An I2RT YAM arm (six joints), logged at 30 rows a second.
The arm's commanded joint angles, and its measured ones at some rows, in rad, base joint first. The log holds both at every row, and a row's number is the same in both.
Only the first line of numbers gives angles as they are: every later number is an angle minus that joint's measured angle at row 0.
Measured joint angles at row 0:
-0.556 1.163 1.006 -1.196 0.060 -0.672
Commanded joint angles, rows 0 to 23:
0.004 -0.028 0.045 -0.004 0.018 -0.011
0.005 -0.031 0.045 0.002 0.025 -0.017
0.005 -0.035 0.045 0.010 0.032 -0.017
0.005 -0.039 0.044 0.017 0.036 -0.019
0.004 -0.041 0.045 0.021 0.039 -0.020
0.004 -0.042 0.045 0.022 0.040 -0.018
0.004 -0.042 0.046 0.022 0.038 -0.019
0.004 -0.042 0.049 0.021 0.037 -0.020
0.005 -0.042 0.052 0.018 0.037 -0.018
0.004 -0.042 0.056 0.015 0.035 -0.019
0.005 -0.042 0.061 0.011 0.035 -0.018
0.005 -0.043 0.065 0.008 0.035 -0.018
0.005 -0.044 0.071 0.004 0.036 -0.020
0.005 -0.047 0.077 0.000 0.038 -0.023
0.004 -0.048 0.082 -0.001 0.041 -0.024
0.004 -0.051 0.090 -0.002 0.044 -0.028
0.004 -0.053 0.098 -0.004 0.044 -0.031
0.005 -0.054 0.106 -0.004 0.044 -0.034
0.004 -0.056 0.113 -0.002 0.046 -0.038
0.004 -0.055 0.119 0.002 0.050 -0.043
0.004 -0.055 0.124 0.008 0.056 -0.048
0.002 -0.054 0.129 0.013 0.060 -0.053
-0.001 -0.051 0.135 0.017 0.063 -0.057
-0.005 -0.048 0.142 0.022 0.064 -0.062
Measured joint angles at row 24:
-0.001 -0.032 0.094 0.010 0.043 -0.034
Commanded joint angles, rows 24 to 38:
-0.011 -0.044 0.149 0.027 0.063 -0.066
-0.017 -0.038 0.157 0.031 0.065 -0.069
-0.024 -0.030 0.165 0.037 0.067 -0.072
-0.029 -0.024 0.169 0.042 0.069 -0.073
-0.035 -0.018 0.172 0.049 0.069 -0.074
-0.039 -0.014 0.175 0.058 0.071 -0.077
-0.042 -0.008 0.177 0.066 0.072 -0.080
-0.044 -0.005 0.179 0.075 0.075 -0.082
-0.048 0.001 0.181 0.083 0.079 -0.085
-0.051 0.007 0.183 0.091 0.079 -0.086
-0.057 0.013 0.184 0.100 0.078 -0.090
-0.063 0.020 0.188 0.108 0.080 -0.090
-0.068 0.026 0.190 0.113 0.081 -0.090
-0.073 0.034 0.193 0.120 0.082 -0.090
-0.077 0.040 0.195 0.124 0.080 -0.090
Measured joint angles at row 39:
-0.065 0.035 0.143 0.076 0.068 -0.075
